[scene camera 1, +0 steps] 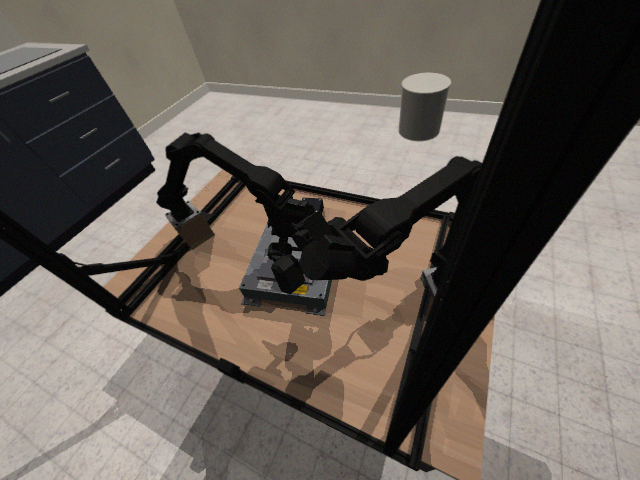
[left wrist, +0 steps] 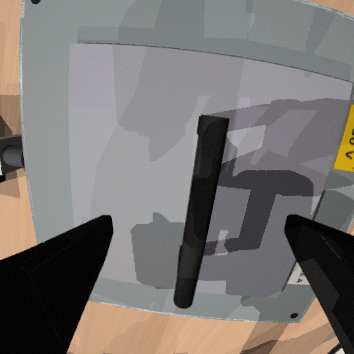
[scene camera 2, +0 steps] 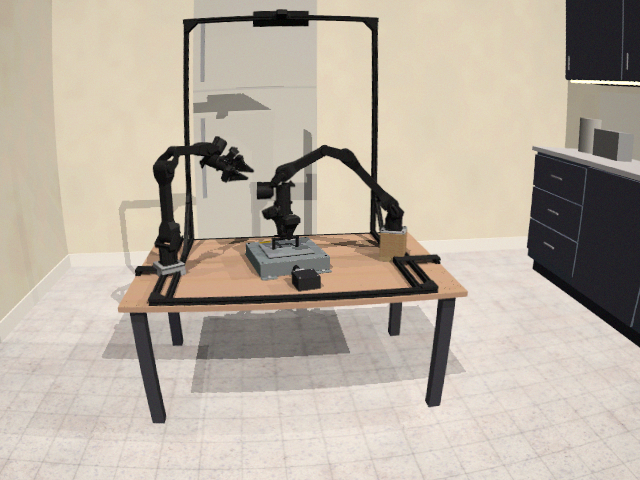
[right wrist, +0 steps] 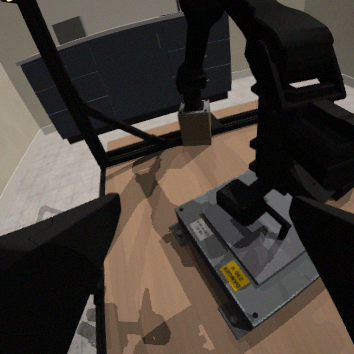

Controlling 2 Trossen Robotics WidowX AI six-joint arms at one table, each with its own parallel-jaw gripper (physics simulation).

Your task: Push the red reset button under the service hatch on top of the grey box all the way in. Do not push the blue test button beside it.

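The grey box [scene camera 1: 284, 296] [scene camera 2: 289, 267] [left wrist: 47, 150] [right wrist: 252, 301] sits on the table. Its service hatch [scene camera 2: 279, 252] [left wrist: 135, 90] [right wrist: 270, 265] lies over the box top, with a black bar handle [left wrist: 200, 200] [right wrist: 282, 222] standing up from it. Neither the red reset button nor the blue test button shows in any view. My left gripper [scene camera 2: 287, 235] [left wrist: 199, 223] is open and empty, pointing down low over the hatch; in the left wrist view the handle shows between its spread fingers. My right gripper [scene camera 2: 250, 173] [right wrist: 206, 203] is open and empty, raised well above the table.
A small black block [scene camera 2: 306, 279] stands close beside the box. A yellow danger label [scene camera 1: 300, 289] [left wrist: 345, 145] [right wrist: 235, 275] is on the box top. A wooden block [scene camera 1: 196, 232] [scene camera 2: 393, 243] [right wrist: 196, 129] carries the left arm. Black frame rails run along the table edges.
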